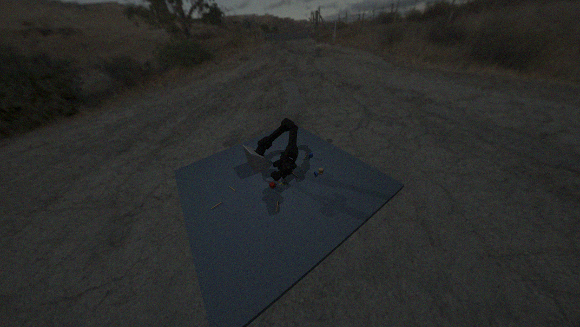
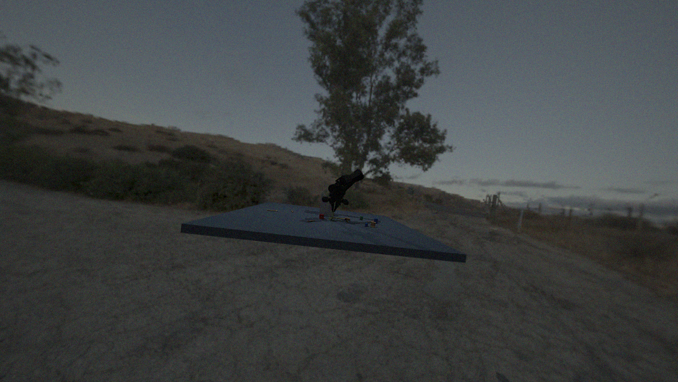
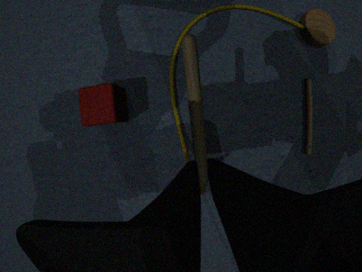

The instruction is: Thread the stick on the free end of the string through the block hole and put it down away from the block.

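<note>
Now: gripper tip 70 mm to the left of the red block, 50 mm past it and 50 mm above it. From my gripper tip the other things lie so: thin wooden stick: 10 mm behind; green object: 280 mm to the left, 170 mm behind, 50 mm below; blue object: 220 mm to the left, 110 mm ahead, 50 mm below.
</note>
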